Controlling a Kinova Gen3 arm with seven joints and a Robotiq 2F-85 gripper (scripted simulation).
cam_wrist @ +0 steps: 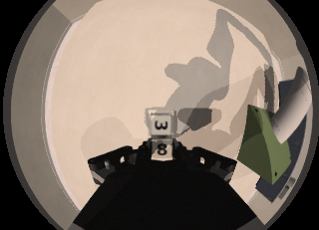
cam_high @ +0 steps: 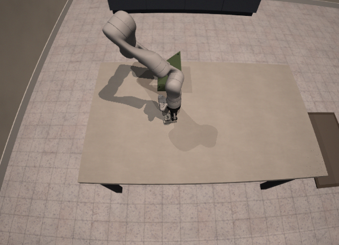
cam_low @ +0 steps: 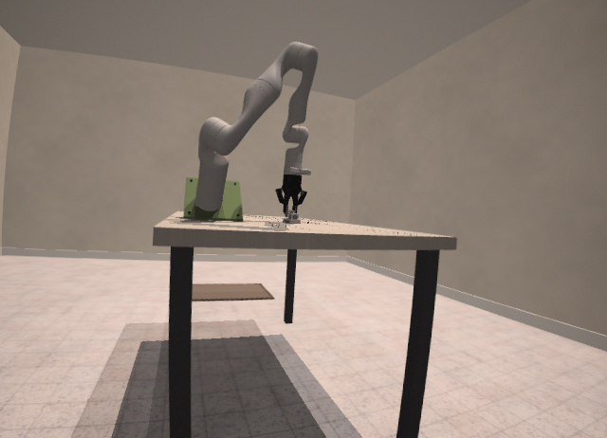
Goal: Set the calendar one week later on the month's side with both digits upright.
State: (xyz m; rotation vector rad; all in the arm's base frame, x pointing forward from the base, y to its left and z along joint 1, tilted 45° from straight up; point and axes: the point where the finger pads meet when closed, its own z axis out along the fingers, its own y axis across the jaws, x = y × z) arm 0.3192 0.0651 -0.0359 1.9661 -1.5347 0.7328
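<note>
Now: hand 20 mm to the left of the white tray and 40 mm above it.
</note>
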